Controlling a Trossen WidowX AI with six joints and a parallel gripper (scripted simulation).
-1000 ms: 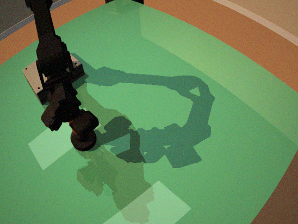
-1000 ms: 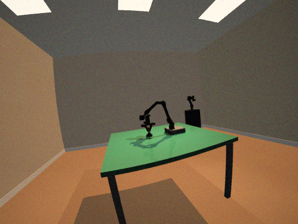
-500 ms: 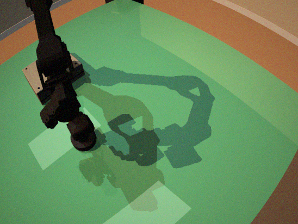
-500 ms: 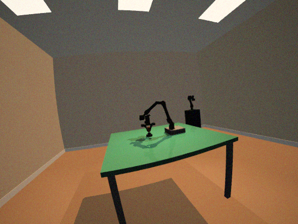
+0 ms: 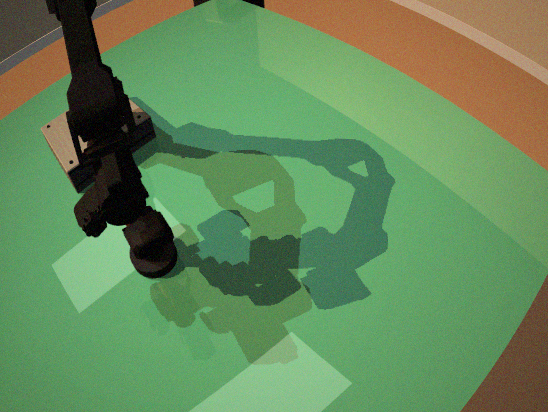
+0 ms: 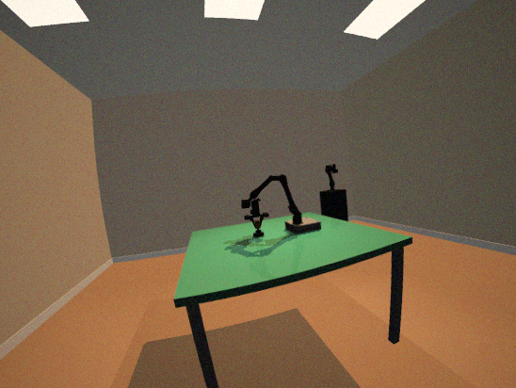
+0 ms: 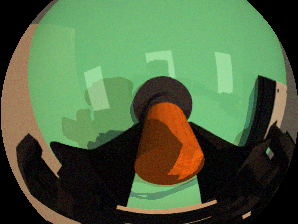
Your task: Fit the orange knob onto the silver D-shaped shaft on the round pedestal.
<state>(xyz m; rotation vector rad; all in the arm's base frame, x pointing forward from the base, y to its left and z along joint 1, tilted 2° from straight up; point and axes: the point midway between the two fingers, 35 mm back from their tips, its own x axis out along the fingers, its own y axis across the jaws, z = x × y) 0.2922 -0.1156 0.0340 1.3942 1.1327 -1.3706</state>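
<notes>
Now: the pedestal 4 cm below my gripper tip. From my gripper tip the other things lie so: orange knob 3 cm above.
</notes>
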